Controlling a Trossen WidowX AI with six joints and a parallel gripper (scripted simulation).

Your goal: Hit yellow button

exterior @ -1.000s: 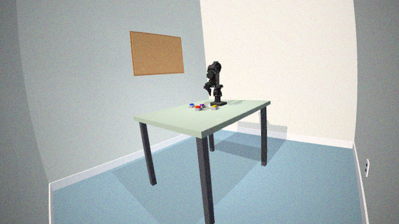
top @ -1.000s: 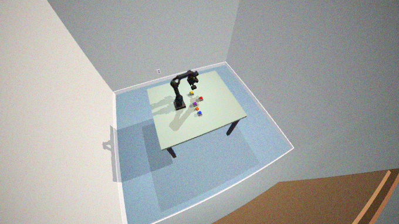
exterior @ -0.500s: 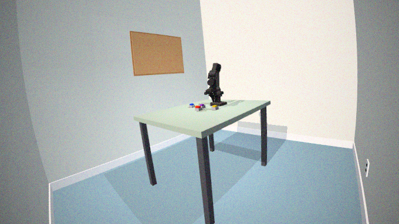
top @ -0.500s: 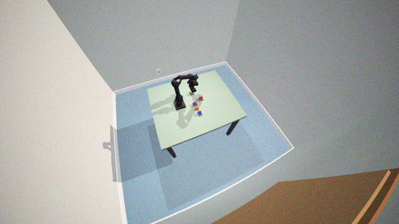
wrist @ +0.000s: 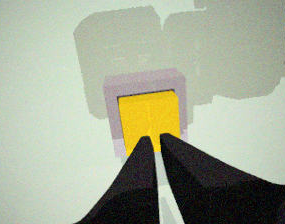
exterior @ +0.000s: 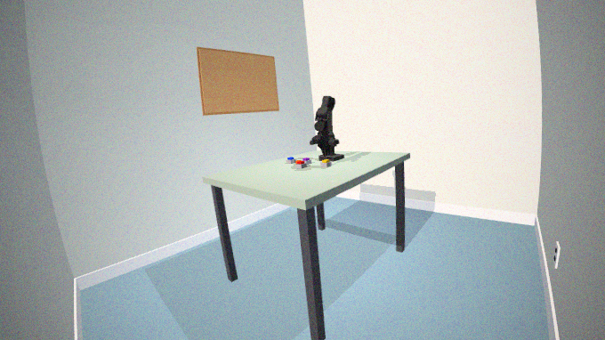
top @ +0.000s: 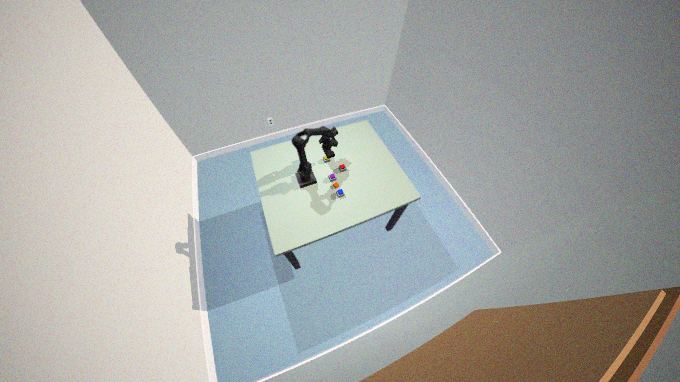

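The yellow button is 3 cm below my gripper tip. Also, from my gripper tip: red button (13 cm to the right, 8 cm ahead, 3 cm below); then purple button (19 cm to the right, 3 cm below, 2 cm behind); then orange block (26 cm to the right, 5 cm below, 2 cm behind).
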